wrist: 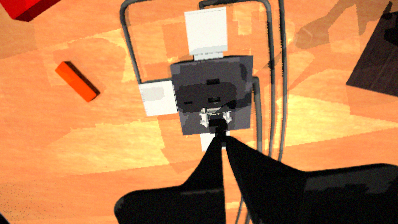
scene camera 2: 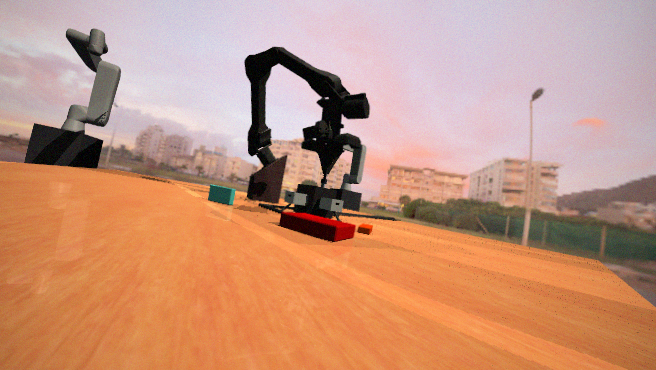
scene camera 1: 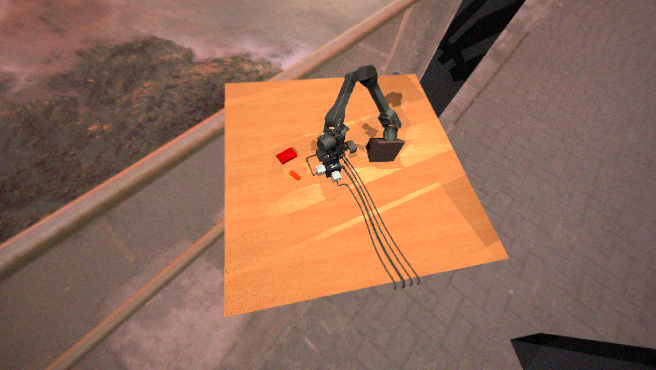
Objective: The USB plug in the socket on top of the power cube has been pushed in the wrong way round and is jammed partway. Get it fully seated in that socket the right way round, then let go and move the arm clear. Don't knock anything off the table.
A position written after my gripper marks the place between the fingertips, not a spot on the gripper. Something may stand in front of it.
My gripper (scene camera 2: 325,174) holds a USB plug. Further things: a small orange block (wrist: 68,72) and a dark grey power cube (scene camera 2: 315,193).
My gripper is seen too in the wrist view (wrist: 221,141).
